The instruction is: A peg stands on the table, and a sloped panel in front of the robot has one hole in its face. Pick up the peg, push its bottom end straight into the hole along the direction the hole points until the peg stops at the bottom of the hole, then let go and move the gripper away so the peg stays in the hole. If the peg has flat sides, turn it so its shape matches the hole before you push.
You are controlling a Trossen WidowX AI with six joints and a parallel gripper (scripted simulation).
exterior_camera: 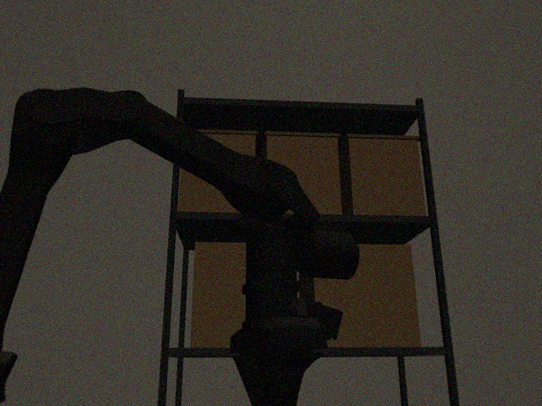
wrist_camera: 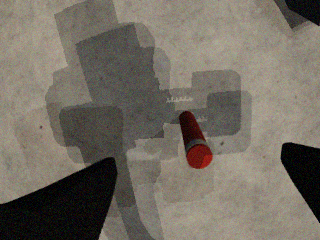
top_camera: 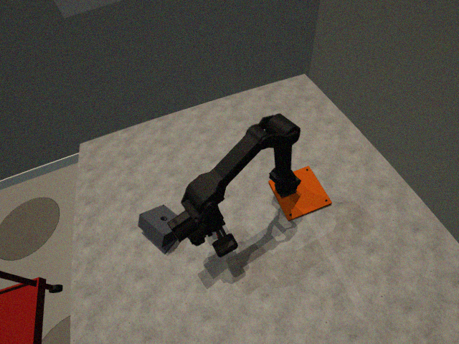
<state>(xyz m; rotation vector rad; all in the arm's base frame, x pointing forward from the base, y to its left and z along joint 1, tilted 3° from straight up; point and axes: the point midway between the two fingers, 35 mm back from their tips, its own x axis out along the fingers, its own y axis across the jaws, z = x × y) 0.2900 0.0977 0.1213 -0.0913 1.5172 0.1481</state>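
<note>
Right now the red round peg is 3 cm below my gripper tip. Also, from my gripper tip: grey sloped panel: 18 cm ahead, 12 cm to the right, 4 cm below.
</note>
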